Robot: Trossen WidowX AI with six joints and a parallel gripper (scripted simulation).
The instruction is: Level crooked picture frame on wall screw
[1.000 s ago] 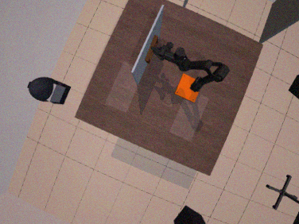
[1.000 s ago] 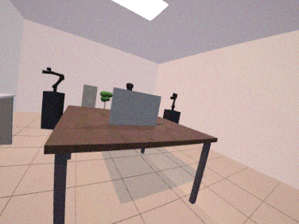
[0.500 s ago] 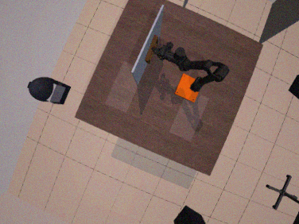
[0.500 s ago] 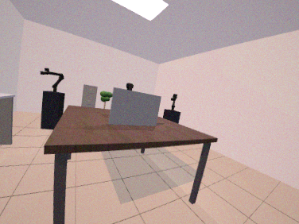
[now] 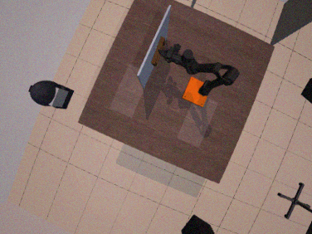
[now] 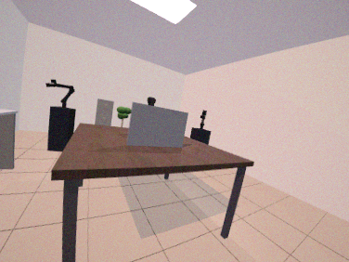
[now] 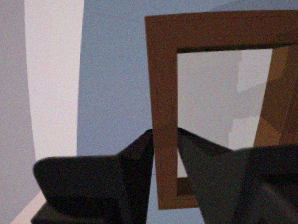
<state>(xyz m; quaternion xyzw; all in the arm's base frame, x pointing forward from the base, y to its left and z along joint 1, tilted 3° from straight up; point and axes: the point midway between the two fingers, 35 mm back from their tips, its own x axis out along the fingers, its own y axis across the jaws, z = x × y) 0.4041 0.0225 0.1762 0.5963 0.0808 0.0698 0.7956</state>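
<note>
My gripper tip is now 5 cm above the brown picture frame, 1 cm to the left of it and 1 cm short of it. From my gripper tip the other things lie so: wall panel (6 cm below, 2 cm ahead).
</note>
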